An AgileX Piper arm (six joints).
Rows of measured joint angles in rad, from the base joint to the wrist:
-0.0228, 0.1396, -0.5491, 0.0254, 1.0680, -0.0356
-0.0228, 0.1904, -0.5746, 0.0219, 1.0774, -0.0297
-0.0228, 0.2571, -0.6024, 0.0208, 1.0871, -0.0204
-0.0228, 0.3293, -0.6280, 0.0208, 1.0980, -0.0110
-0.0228, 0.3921, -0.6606, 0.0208, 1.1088, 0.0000
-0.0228, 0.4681, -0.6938, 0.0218, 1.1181, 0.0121
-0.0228, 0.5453, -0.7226, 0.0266, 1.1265, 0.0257
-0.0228, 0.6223, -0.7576, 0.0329, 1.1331, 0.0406
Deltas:
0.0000, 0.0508, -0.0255, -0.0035, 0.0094, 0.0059
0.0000, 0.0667, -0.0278, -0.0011, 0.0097, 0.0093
0.0000, 0.0722, -0.0256, 0.0000, 0.0109, 0.0094
0.0000, 0.0628, -0.0326, 0.0000, 0.0108, 0.0110
0.0000, 0.0760, -0.0332, 0.0010, 0.0093, 0.0121
0.0000, 0.0772, -0.0288, 0.0048, 0.0084, 0.0136
0.0000, 0.0770, -0.0350, 0.0063, 0.0066, 0.0149

